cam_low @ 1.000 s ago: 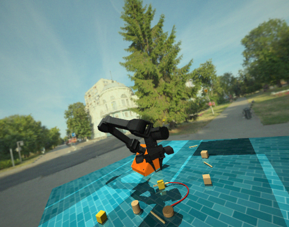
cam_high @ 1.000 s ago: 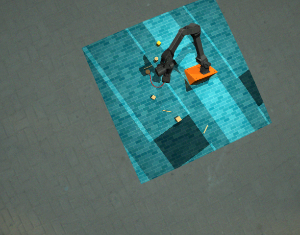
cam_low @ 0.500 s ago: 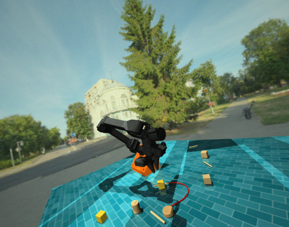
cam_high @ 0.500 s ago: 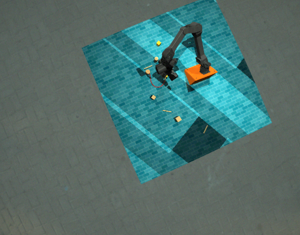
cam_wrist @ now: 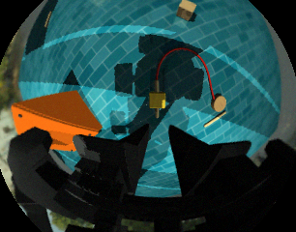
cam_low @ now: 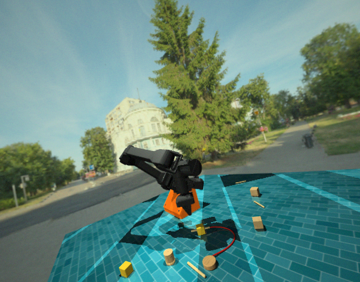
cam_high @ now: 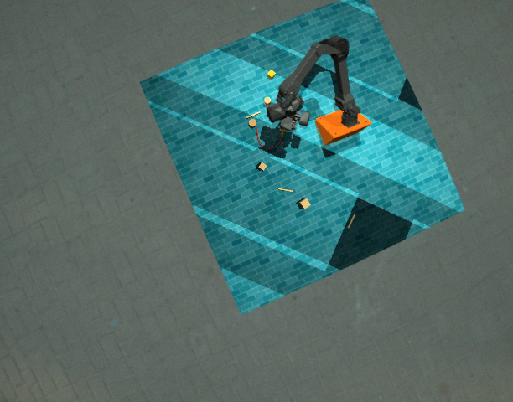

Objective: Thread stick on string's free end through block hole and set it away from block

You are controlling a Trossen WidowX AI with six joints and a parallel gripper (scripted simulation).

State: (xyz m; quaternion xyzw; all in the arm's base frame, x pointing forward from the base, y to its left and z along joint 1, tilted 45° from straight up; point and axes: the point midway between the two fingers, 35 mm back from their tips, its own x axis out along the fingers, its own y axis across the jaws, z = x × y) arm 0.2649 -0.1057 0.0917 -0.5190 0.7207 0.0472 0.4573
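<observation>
My gripper tip is now 1 cm short of the yellow cube, 2 cm to the right of it and 7 cm above it. Round my gripper tip: wooden cylinder 3 cm ahead, 14 cm to the right, 7 cm below; stick 10 cm ahead, 11 cm to the right, 9 cm below; round wooden button 14 cm ahead, 7 cm to the right, 8 cm below.
</observation>
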